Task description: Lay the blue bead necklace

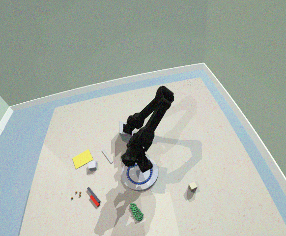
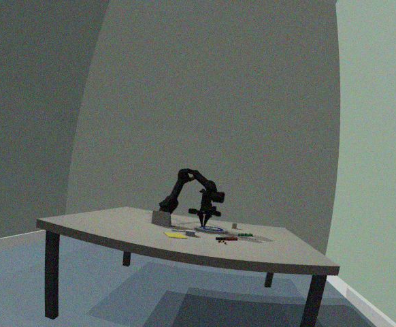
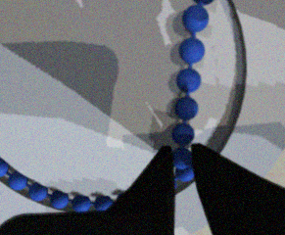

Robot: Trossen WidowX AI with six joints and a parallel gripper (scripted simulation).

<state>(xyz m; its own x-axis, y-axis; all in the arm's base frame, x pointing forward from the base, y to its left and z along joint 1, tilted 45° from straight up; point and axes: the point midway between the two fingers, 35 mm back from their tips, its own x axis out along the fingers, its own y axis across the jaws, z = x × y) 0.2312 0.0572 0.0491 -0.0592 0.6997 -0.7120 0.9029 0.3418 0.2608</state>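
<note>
The round bead board is 5 cm ahead of my gripper tip, 1 cm to the right of it and 1 cm below it. The rest, counted from my gripper tip: white cube: 2 cm behind, 29 cm to the right; cream cube: 17 cm ahead, 25 cm to the left; stick: 8 cm behind, 21 cm to the right, 1 cm below.
</note>
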